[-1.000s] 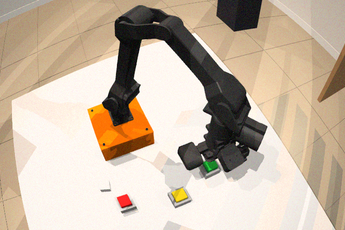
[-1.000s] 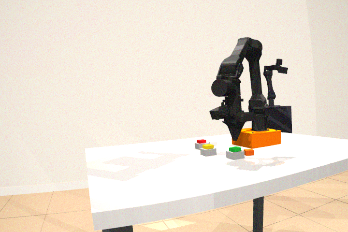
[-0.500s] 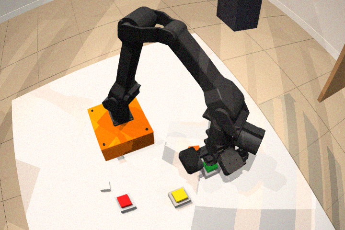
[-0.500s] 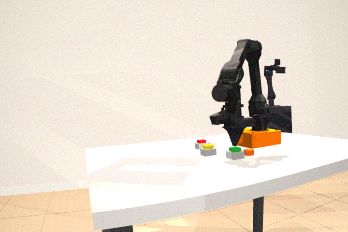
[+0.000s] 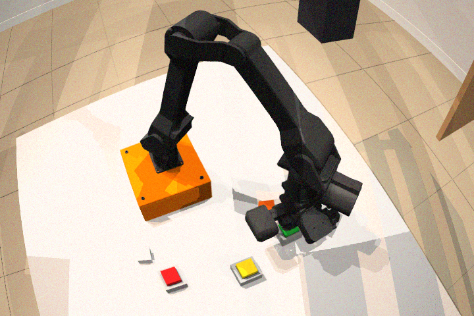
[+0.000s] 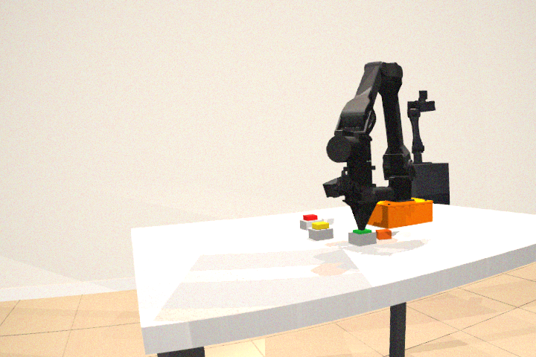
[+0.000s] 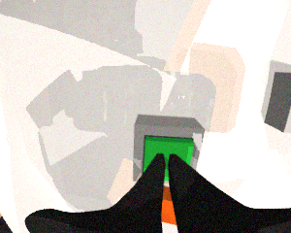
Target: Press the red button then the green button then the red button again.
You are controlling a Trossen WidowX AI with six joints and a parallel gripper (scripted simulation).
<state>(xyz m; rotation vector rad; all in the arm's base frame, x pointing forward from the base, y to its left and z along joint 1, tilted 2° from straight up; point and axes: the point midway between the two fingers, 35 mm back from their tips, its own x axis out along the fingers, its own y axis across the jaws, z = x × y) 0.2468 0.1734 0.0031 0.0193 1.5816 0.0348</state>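
Right now my gripper tip is 10 mm above the green button. Also, from my gripper tip: yellow button (50 mm ahead, 120 mm to the right); then small orange block (70 mm behind, 20 mm to the right, 20 mm below); then red button (270 mm to the right).
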